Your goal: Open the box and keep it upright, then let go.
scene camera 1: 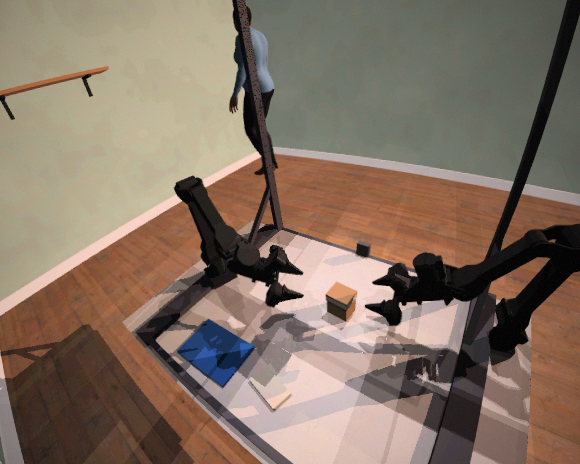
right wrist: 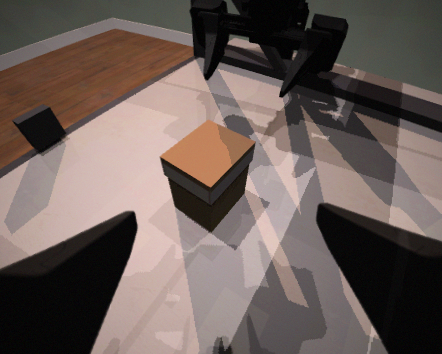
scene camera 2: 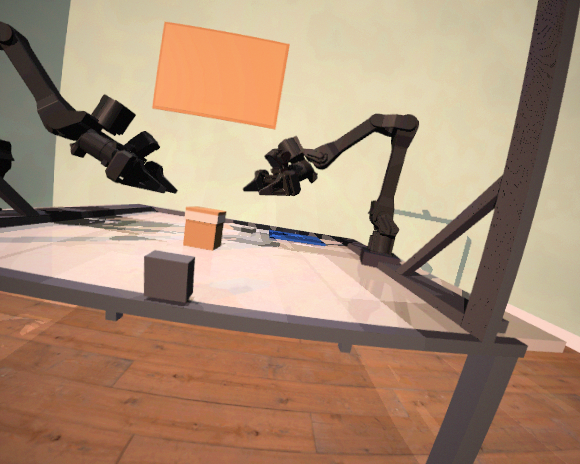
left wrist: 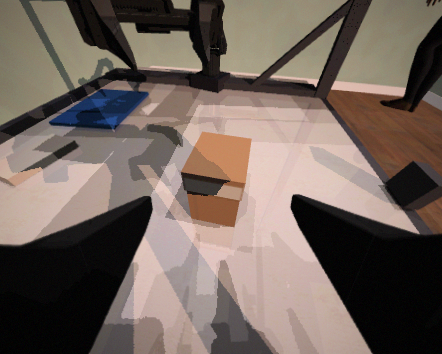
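Seen in the pictures: left gripper, fingertip midpoint: (scene camera 1: 368, 294) (right wrist: 241, 86) (scene camera 2: 171, 191) (left wrist: 223, 201); right gripper, fingertip midpoint: (scene camera 1: 303, 284) (right wrist: 227, 216) (scene camera 2: 250, 191) (left wrist: 174, 66); left arm's base, origin of the base link: (scene camera 1: 501, 341) (right wrist: 279, 53); right arm's base, origin of the base link: (scene camera 1: 219, 269) (scene camera 2: 379, 252) (left wrist: 211, 73).
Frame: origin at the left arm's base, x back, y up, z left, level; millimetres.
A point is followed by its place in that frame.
A small orange-brown box (scene camera 1: 342, 302) @[z 51, x -467, y 69 mm] (scene camera 2: 203, 235) (left wrist: 216, 157) @[z 21, x -474, y 70 mm] (right wrist: 209, 155) @[z 20, x -490, y 70 mm] with a pale band under its flat top stands upright on the table. Its lid looks closed in all views. My left gripper (scene camera 1: 370, 294) @[z 19, x -397, y 97 mm] (scene camera 2: 170, 191) @[z 19, x -397, y 97 mm] (left wrist: 223, 201) @[z 19, x -397, y 97 mm] (right wrist: 241, 86) @[z 19, x -397, y 97 mm] is open and empty, at the right of the box in scene camera 1, above the table and pointing toward the box. My right gripper (scene camera 1: 302, 285) @[z 71, x -580, y 129 mm] (scene camera 2: 252, 191) @[z 71, x -580, y 129 mm] (right wrist: 227, 216) @[z 71, x -580, y 129 mm] is open and empty, at the box's other side, also raised and pointing toward it. Neither touches the box.
A blue flat panel (scene camera 1: 216, 350) @[z 304, x -784, y -12 mm] (scene camera 2: 295, 236) @[z 303, x -792, y -12 mm] (left wrist: 102, 108) @[z 302, x -769, y -12 mm] and a thin cream piece (scene camera 1: 272, 397) @[z 357, x -553, y -5 mm] lie on the table. A dark block (scene camera 1: 363, 249) @[z -264, x -479, y 18 mm] (scene camera 2: 168, 277) @[z -289, x -483, y 14 mm] (left wrist: 415, 185) @[z -264, x -476, y 18 mm] (right wrist: 40, 127) @[z -266, x -487, y 17 mm] stands at the table edge. Frame posts rise at the corners. A person (scene camera 1: 260, 60) stands beyond.
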